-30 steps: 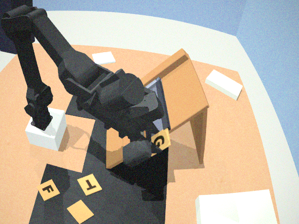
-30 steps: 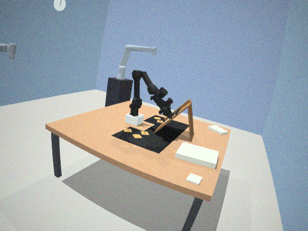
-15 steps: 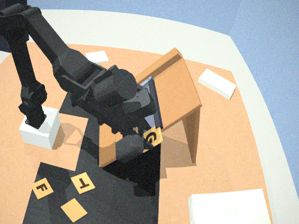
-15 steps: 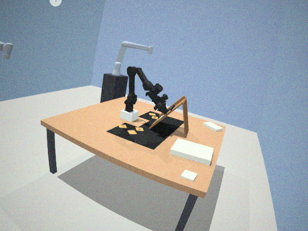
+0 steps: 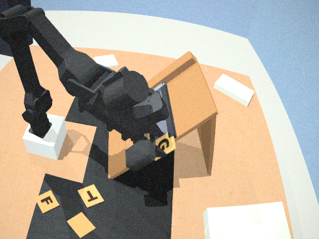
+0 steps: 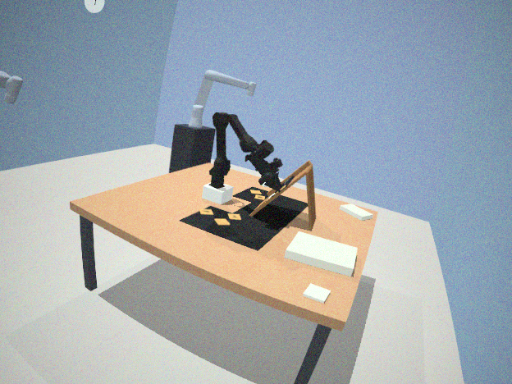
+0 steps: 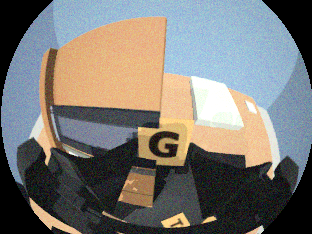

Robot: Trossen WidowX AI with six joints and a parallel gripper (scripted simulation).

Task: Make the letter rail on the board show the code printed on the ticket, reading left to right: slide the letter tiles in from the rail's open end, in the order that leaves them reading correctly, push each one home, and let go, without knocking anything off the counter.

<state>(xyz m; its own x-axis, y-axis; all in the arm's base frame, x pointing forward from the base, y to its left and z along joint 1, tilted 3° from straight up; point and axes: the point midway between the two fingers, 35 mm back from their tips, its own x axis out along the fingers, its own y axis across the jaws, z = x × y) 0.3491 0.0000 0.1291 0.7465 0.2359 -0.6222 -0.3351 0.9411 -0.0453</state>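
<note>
The white ticket is 13 cm to the left of my gripper tip, 10 cm behind it and 7 cm below it. Round my gripper tip: black mat (18 cm behind, 17 cm below, 3 cm to the left); then large white slab (32 cm ahead, 15 cm below, 13 cm to the right); then g tile (right at my gripper tip).
</note>
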